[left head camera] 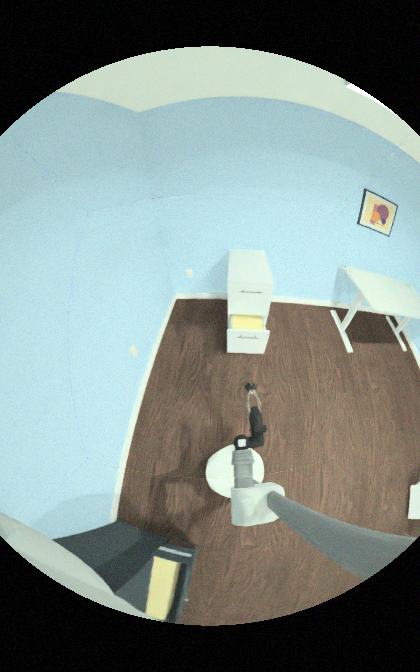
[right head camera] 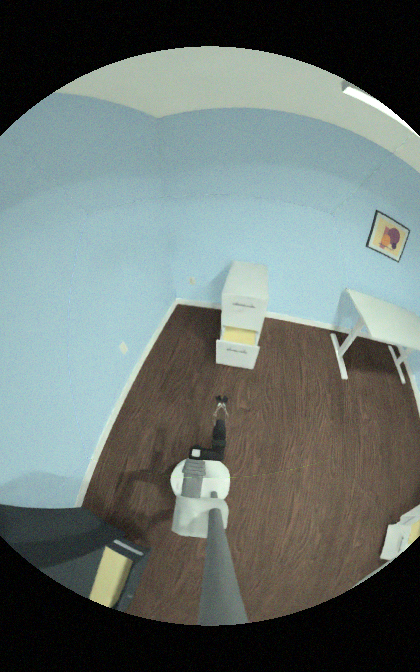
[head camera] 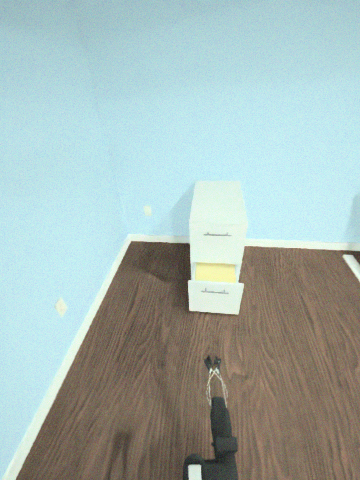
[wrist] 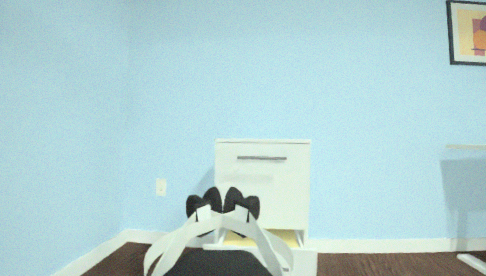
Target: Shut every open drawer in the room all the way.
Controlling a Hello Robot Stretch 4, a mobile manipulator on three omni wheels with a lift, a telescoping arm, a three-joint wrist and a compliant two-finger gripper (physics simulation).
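Frame: origin at the robot's base, x ahead, y left, z up, level; metres.
Seen in the pictures: gripper, between the fingertips: [head camera: 212, 355] [wrist: 223, 202].
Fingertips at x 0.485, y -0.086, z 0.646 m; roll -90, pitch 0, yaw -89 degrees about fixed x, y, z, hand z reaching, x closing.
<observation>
A point is followed by its place in that frame.
A white two-drawer cabinet [head camera: 218, 205] @[y -0.255, x 1.516, z 0.709 m] [left head camera: 248, 270] [right head camera: 247, 280] [wrist: 295, 190] @[y -0.351, x 1.269, z 0.508 m] stands against the far wall. Its upper drawer is shut. Its lower drawer [head camera: 215, 302] @[y -0.203, x 1.087, z 0.142 m] [left head camera: 246, 346] [right head camera: 237, 359] is pulled out, with a yellow inside. My gripper [head camera: 213, 361] @[y -0.086, x 0.485, z 0.646 m] [left head camera: 251, 386] [right head camera: 221, 399] [wrist: 223, 202] @[y -0.086, x 0.485, z 0.646 m] is shut and empty, in front of the cabinet and apart from it. At the lower left, a dark cabinet has an open drawer [left head camera: 187, 575] [right head camera: 137, 572] with a yellow inside. At the lower right edge, part of another white open drawer [right head camera: 392, 541] shows; a white piece [left head camera: 414, 501] shows there in the left head view.
A white desk [left head camera: 382, 290] [right head camera: 382, 315] stands to the right of the cabinet, by the far wall. A framed picture [left head camera: 378, 212] [right head camera: 388, 236] [wrist: 467, 32] @[y -1.668, x 1.756, z 1.445 m] hangs above it. A blue wall [head camera: 45, 200] @[y 0.762, x 1.200, z 0.977 m] runs along the left side.
</observation>
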